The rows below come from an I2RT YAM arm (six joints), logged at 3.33 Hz.
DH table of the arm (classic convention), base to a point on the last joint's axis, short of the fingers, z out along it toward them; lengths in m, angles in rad. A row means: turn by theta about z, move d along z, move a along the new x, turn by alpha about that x. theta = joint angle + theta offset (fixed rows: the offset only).
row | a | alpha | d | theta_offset
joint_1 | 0.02 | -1.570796 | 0.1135 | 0
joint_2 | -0.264 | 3.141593 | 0 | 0
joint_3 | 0.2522 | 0 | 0 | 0.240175
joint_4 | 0.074 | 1.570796 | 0 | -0.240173
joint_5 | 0 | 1.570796 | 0 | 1.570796
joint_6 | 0 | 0 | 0.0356 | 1.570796
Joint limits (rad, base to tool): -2.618..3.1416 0..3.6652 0..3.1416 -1.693..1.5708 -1.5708..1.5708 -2.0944..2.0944
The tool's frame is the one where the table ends.
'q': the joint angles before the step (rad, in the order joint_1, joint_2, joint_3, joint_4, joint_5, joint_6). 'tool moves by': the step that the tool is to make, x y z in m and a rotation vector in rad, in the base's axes. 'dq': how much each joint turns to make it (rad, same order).
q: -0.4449 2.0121 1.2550 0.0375 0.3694 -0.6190
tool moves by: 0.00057 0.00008 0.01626 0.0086 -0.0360 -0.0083
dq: 0.0001 -0.0297 0.0219 -0.0316 -0.0088 0.0247
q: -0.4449 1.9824 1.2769 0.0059 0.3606 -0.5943
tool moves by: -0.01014 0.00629 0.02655 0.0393 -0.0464 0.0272
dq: -0.0015 -0.0869 -0.0113 -0.0591 -0.0575 0.0259
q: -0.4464 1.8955 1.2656 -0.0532 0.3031 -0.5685
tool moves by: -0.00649 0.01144 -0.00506 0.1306 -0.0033 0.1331
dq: 0.0034 -0.0284 -0.0368 -0.0461 -0.1761 0.0060
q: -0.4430 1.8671 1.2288 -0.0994 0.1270 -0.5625
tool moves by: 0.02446 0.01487 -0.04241 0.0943 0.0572 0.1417
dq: 0.0468 0.1364 0.0376 0.0097 -0.1116 -0.0224
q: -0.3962 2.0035 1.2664 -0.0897 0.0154 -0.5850
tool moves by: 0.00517 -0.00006 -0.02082 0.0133 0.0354 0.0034
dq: 0.0046 0.0602 0.0099 0.0124 0.0018 0.0001
